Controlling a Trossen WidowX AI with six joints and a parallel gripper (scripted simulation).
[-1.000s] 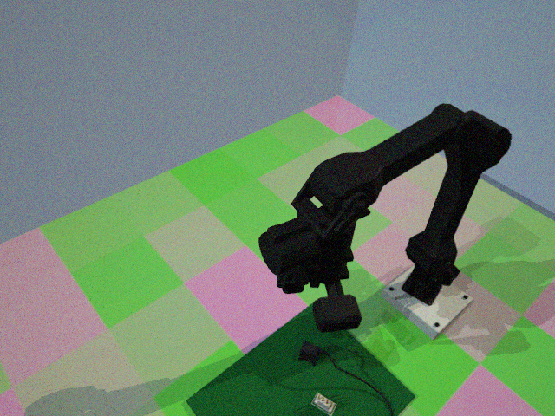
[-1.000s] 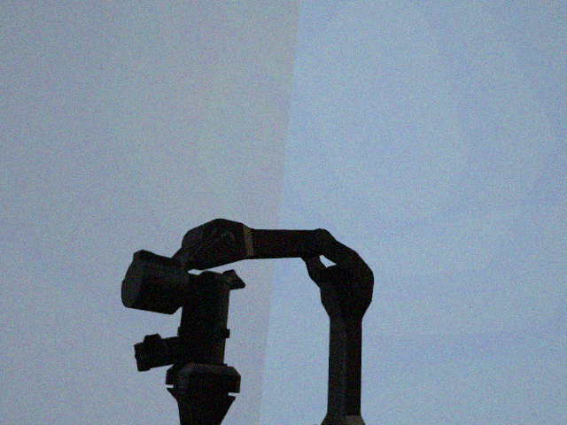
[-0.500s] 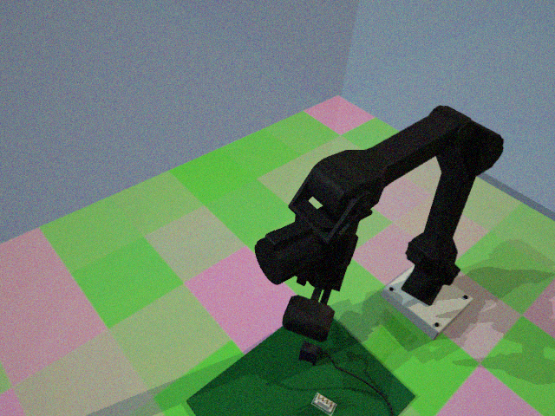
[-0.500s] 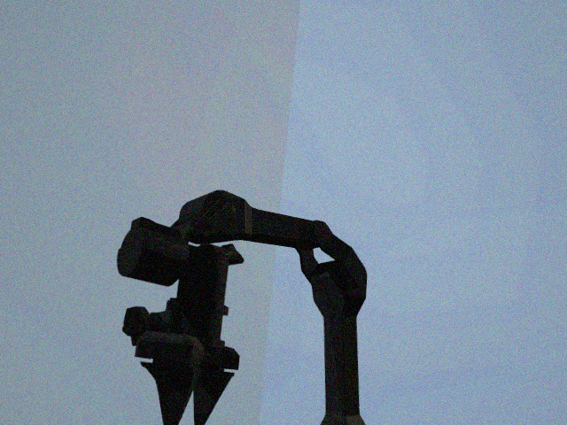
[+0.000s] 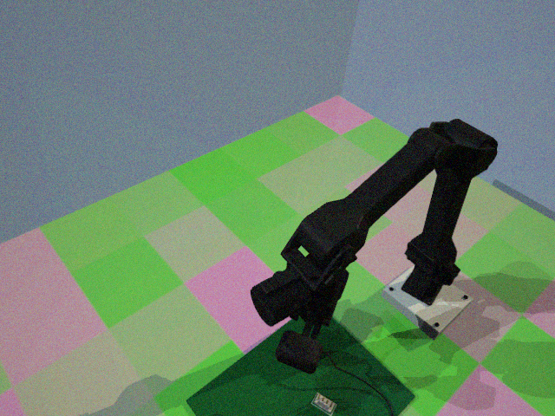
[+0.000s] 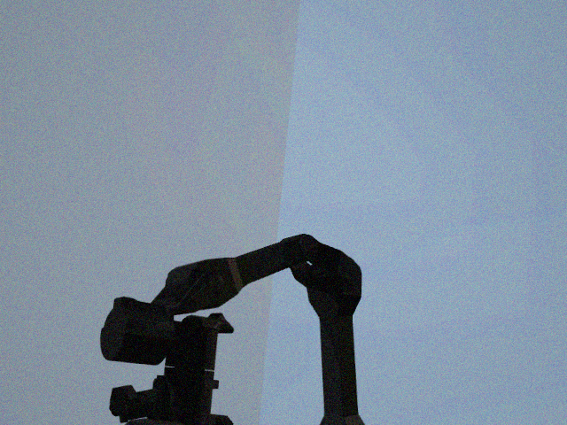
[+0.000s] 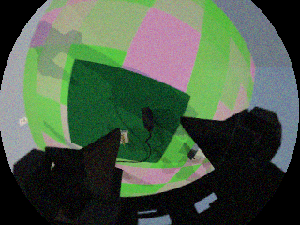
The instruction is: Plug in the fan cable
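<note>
The black plug is 10 mm to the left of my gripper tip and 50 mm below it. Also, from my gripper tip: black fan (110 mm ahead, 200 mm to the left, 10 mm below); header (50 mm ahead, 70 mm to the left, 70 mm below); dark green board (60 mm ahead, 40 mm to the left, 90 mm below).
</note>
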